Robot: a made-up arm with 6 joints.
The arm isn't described. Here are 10 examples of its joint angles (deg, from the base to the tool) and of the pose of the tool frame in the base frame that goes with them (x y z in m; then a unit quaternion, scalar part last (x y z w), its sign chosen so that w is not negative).
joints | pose
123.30 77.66 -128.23 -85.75 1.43 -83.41 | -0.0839 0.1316 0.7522 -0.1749 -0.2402 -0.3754 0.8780
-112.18 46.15 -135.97 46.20 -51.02 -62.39 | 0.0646 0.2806 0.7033 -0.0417 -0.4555 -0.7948 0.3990
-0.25 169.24 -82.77 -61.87 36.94 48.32 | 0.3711 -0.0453 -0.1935 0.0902 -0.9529 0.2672 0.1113
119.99 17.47 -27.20 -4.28 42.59 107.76 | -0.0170 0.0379 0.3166 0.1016 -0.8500 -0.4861 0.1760
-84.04 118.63 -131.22 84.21 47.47 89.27 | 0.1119 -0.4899 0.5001 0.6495 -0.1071 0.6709 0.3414
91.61 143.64 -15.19 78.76 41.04 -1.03 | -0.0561 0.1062 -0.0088 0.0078 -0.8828 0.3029 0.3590
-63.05 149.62 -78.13 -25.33 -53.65 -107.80 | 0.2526 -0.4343 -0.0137 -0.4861 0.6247 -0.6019 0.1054
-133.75 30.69 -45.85 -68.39 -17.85 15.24 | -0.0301 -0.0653 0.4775 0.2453 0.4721 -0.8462 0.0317
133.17 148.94 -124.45 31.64 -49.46 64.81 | -0.4063 0.4811 0.2158 0.0487 -0.5488 -0.8151 0.1794
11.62 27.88 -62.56 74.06 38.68 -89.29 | -0.0166 0.0471 0.5357 -0.3926 0.4034 0.1096 0.8192
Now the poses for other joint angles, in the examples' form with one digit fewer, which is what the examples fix.
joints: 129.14 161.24 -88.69 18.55 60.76 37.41
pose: -0.266 0.291 -0.120 0.585 -0.736 0.309 0.144
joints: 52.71 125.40 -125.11 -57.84 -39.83 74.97
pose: 0.298 0.465 0.439 -0.356 0.415 0.626 0.556
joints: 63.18 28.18 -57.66 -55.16 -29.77 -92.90
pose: -0.031 0.014 0.548 -0.258 -0.266 -0.551 0.748
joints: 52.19 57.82 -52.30 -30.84 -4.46 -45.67
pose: 0.135 0.179 0.444 -0.625 0.284 -0.139 0.714
